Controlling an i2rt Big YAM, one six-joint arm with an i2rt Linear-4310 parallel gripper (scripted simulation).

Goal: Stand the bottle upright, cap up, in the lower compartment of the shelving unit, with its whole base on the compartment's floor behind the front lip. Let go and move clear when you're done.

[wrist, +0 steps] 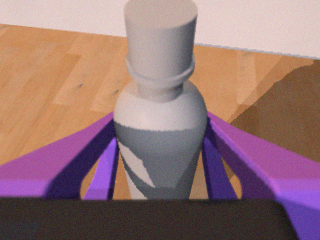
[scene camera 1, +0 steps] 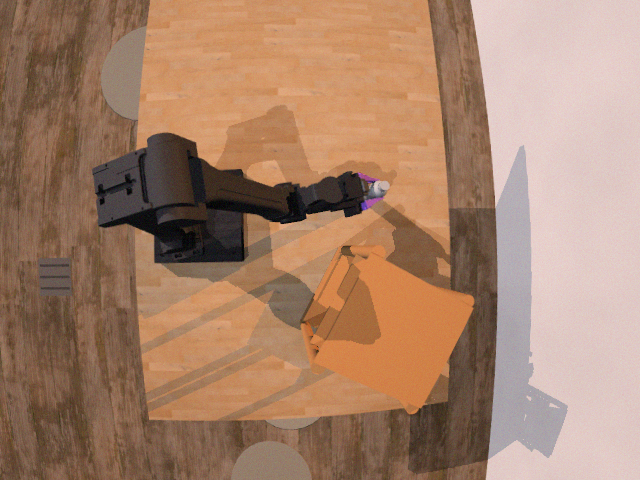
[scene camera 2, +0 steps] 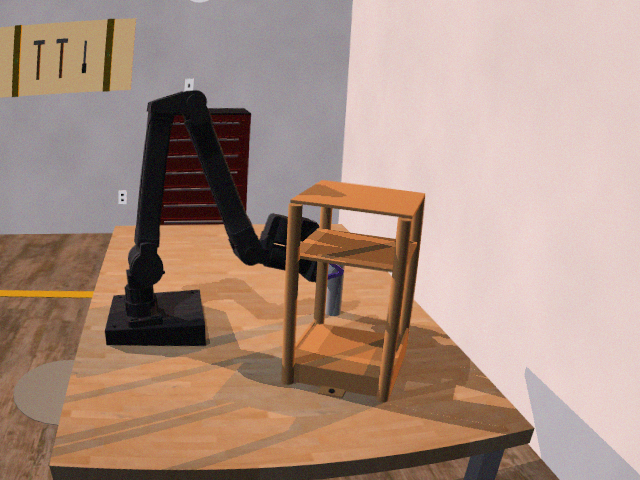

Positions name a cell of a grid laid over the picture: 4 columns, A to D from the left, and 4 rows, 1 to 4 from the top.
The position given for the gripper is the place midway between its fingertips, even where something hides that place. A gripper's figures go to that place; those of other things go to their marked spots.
The gripper (wrist: C3) is 13 cm from the lens. A grey bottle (wrist: C2): 9 cm from the lens.
